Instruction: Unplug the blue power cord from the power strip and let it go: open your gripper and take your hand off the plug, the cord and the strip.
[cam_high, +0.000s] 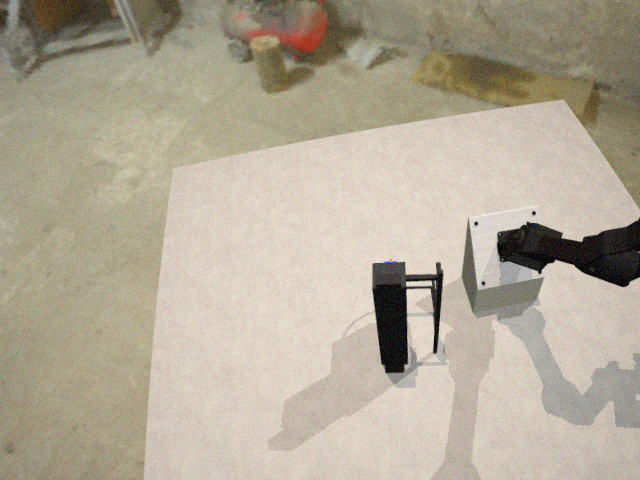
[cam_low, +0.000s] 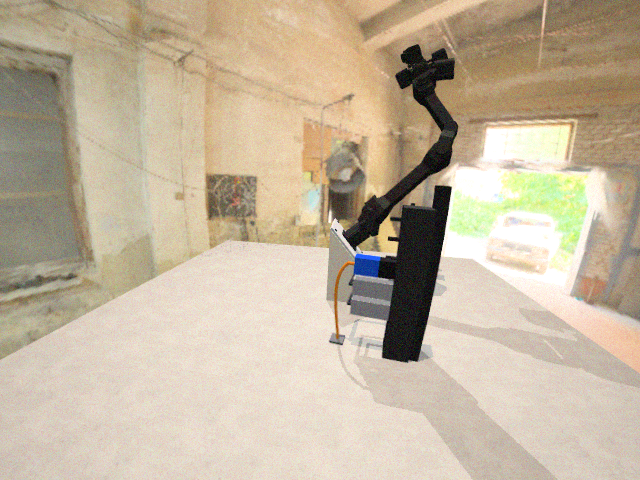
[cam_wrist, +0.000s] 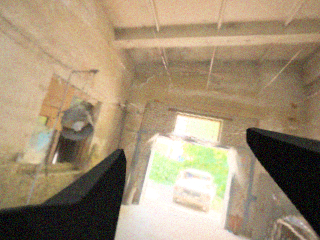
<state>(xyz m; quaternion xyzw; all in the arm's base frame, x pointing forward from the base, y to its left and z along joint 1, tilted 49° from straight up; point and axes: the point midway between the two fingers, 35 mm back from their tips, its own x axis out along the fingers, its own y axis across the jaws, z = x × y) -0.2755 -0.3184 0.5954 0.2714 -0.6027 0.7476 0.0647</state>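
Right now my gripper tip is 580 mm short of the blue plug, 190 mm to the left of it and 620 mm above it.
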